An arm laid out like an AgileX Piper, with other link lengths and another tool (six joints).
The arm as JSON. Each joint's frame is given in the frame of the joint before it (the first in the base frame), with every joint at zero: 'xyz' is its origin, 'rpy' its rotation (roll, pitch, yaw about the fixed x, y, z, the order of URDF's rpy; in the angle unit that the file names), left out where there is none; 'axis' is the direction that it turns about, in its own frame. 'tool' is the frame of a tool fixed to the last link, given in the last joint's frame.
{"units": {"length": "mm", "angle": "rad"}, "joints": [
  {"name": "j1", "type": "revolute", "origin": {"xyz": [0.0, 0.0, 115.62]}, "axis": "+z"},
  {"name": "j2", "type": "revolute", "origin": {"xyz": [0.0, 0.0, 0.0], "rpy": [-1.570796, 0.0, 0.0]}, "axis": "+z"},
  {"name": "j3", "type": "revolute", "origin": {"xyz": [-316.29, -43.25, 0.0]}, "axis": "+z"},
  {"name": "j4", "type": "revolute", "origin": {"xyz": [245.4, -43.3, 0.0], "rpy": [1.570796, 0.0, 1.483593]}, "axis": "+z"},
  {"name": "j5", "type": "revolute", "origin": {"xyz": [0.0, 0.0, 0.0], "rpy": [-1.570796, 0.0, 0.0]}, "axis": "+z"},
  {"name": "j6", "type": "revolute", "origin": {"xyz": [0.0, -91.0, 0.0], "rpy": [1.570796, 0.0, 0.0]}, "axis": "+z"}
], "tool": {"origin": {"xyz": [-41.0, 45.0, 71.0], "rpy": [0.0, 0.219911, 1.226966]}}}
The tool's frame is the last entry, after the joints.
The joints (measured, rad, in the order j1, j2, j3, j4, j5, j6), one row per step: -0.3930 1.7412 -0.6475 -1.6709 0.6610 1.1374; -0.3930 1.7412 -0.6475 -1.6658 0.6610 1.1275; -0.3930 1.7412 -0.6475 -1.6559 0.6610 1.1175; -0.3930 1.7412 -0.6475 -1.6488 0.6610 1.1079; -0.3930 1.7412 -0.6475 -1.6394 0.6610 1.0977; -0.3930 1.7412 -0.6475 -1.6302 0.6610 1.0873; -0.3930 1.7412 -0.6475 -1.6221 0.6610 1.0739; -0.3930 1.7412 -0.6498 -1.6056 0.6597 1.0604; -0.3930 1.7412 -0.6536 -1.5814 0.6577 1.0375; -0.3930 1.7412 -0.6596 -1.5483 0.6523 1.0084; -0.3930 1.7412 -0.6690 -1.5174 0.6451 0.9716; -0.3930 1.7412 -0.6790 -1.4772 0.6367 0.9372; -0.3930 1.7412 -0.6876 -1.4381 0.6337 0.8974; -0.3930 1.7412 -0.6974 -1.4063 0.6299 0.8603; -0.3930 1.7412 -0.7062 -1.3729 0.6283 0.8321
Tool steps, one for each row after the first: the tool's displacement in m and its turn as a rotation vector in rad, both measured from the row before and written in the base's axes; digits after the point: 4 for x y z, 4 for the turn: -0.0006 0.0002 -0.0005 0.0005 0.0063 0.0020; -0.0009 0.0002 -0.0007 0.0029 0.0054 -0.0020; -0.0007 0.0002 -0.0006 0.0016 0.0057 0.0001; -0.0008 0.0002 -0.0007 0.0027 0.0056 -0.0014; -0.0008 0.0003 -0.0007 0.0026 0.0058 -0.0011; -0.0009 0.0003 -0.0008 0.0016 0.0082 0.0019; -0.0005 0.0003 -0.0005 0.0059 0.0041 -0.0044; -0.0007 0.0005 -0.0007 0.0083 0.0077 -0.0042; -0.0003 0.0010 -0.0008 0.0138 0.0069 -0.0054; 0.0008 0.0011 -0.0001 0.0118 0.0087 0.0031; 0.0009 0.0013 -0.0001 0.0179 0.0033 -0.0050; -0.0001 0.0010 -0.0004 0.0136 0.0101 -0.0026; 0.0008 0.0009 0.0002 0.0106 0.0078 0.0025; 0.0007 0.0006 0.0003 0.0119 0.0029 -0.0060
